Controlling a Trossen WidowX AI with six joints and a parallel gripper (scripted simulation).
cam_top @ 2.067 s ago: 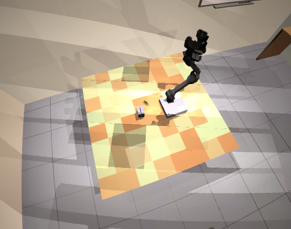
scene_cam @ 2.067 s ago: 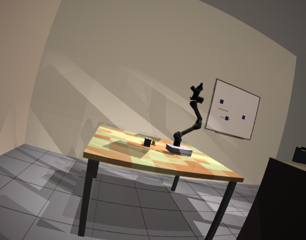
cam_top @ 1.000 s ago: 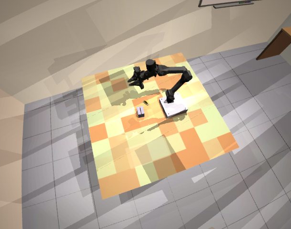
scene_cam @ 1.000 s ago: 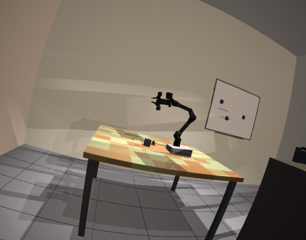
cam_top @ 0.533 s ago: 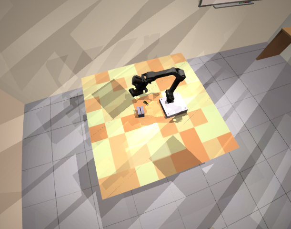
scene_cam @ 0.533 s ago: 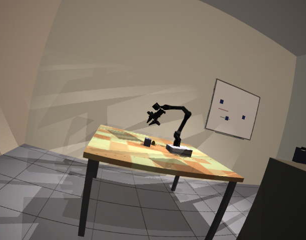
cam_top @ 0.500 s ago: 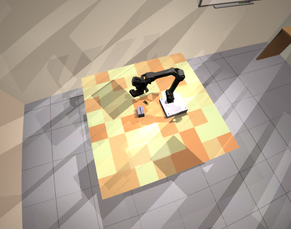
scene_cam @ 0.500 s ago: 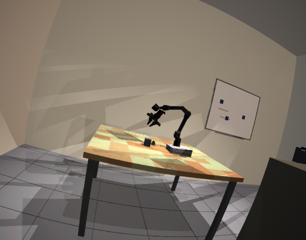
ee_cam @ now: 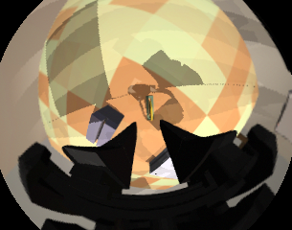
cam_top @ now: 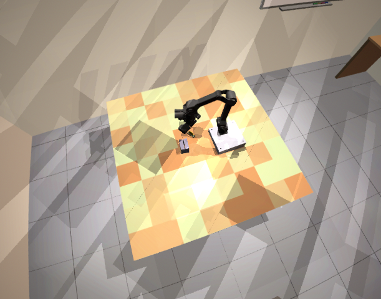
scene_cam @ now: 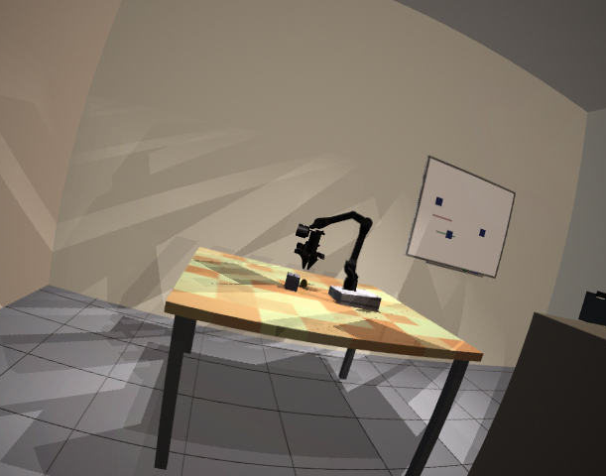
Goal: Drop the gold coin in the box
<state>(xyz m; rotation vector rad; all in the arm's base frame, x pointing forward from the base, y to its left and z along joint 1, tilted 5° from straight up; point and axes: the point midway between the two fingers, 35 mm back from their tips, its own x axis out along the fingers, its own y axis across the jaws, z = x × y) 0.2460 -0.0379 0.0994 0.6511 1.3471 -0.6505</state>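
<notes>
My gripper tip is 1 cm past the gold coin and 8 cm above it.
</notes>
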